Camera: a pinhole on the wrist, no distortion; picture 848 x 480 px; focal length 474.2 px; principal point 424.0 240.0 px. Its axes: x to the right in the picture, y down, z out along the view. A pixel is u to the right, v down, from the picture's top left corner.
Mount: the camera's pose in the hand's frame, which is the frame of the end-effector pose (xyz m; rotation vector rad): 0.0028 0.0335 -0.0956 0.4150 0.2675 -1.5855
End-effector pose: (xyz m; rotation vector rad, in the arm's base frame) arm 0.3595 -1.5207 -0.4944 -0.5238 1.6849 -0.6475
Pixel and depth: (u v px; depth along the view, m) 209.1 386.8 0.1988
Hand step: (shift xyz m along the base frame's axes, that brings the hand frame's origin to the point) 0.1150 -0.0263 -0.0717
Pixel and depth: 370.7 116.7 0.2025
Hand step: 0.1047 0.0125 0.0547
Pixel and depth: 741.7 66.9 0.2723
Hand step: 0.0895 -0.1039 0.2428
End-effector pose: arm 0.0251 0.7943 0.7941 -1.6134 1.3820 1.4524
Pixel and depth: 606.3 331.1 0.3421
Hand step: 0.1516 0.2090 -0.1227
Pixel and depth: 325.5 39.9 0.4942
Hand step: -0.0458 0.4383 0.1256
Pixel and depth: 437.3 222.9 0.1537
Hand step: 0.0187 0.0531 -0.0010
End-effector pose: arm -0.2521 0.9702 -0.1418 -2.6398 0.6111 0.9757
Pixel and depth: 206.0 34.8 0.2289
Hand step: -0.1803 0.0552 -0.0356
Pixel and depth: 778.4 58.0 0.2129
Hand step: 0.0078 0.2098 0.0700
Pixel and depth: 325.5 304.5 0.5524
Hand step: -0.1916 0.2511 -0.3464
